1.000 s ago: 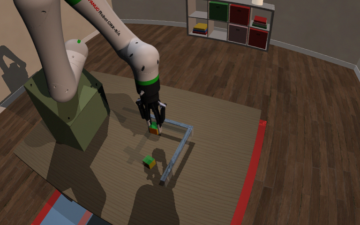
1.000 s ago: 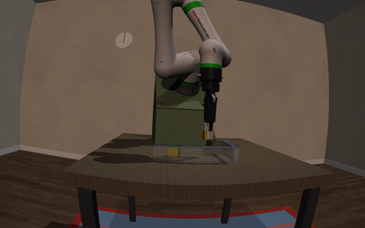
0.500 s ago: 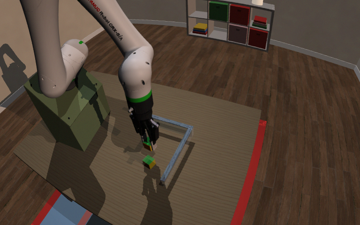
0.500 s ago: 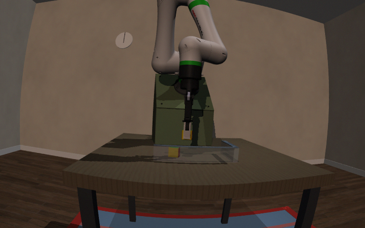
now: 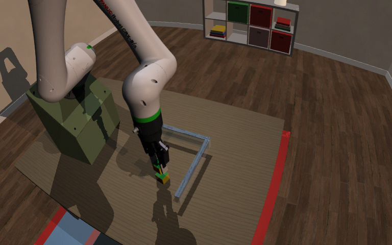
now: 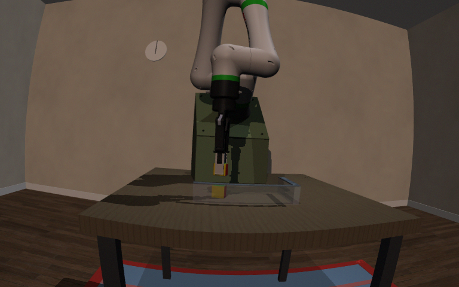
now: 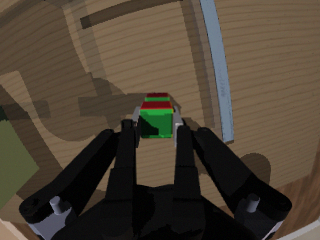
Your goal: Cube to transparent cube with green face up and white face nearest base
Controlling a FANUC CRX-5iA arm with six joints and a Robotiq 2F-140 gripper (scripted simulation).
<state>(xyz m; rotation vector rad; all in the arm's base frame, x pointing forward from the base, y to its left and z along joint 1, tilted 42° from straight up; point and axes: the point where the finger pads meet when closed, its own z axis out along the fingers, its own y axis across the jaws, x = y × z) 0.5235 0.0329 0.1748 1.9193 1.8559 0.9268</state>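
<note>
My gripper is now 9 cm above the transparent target cube. Also, from my hand: see-through wall 11 cm to the left, 8 cm ahead, 7 cm below.
</note>
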